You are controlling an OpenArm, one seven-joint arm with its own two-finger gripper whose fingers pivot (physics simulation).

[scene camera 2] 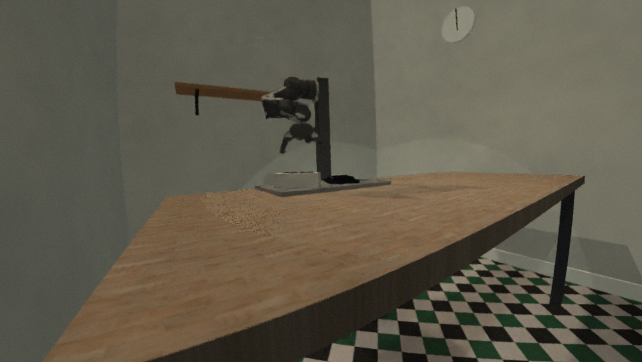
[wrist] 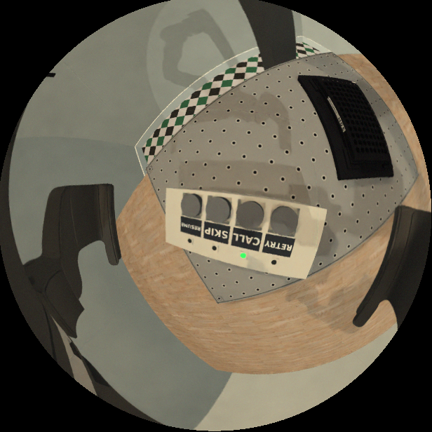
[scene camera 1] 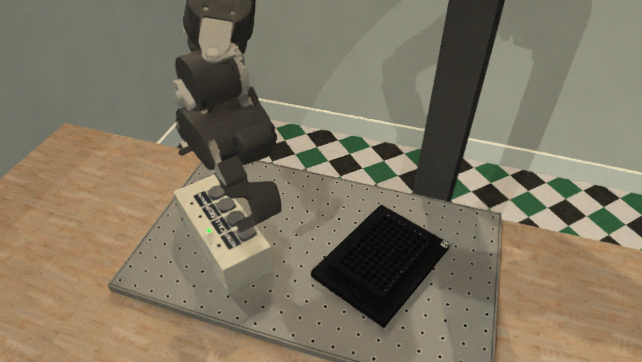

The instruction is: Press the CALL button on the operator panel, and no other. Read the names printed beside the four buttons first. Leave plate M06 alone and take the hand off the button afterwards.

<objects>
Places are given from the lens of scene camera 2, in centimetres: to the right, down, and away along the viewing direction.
cream operator panel (scene camera 2: 313, 179): -3, 0, 80
dark upright post (scene camera 2: 322, 120): 1, -31, 115
The marked spots on the cream operator panel and the dark upright post are 46 cm apart.
</objects>
